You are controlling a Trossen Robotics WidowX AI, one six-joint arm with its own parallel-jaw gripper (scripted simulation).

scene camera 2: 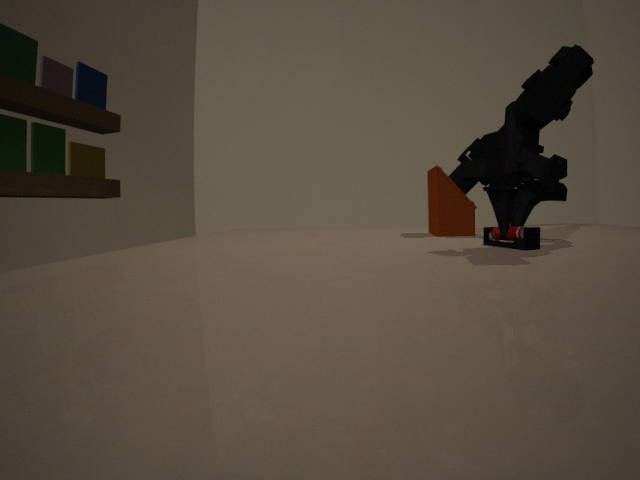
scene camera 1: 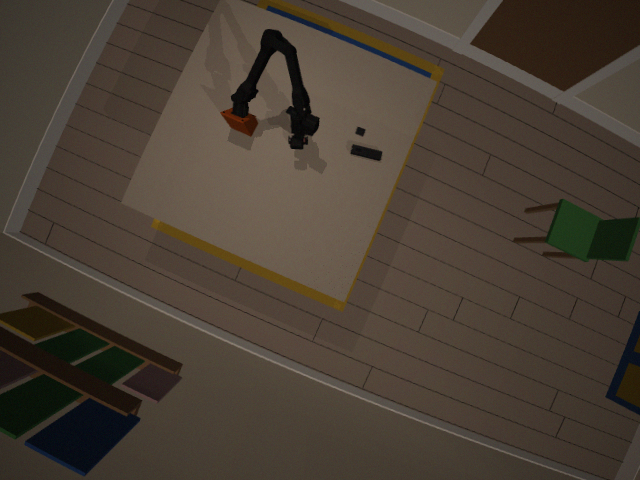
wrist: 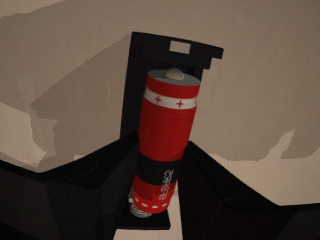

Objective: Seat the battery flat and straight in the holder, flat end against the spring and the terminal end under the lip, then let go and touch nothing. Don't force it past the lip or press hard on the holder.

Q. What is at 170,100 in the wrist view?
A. A battery.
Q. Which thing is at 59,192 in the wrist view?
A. The gripper.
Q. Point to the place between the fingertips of the gripper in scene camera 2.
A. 509,237
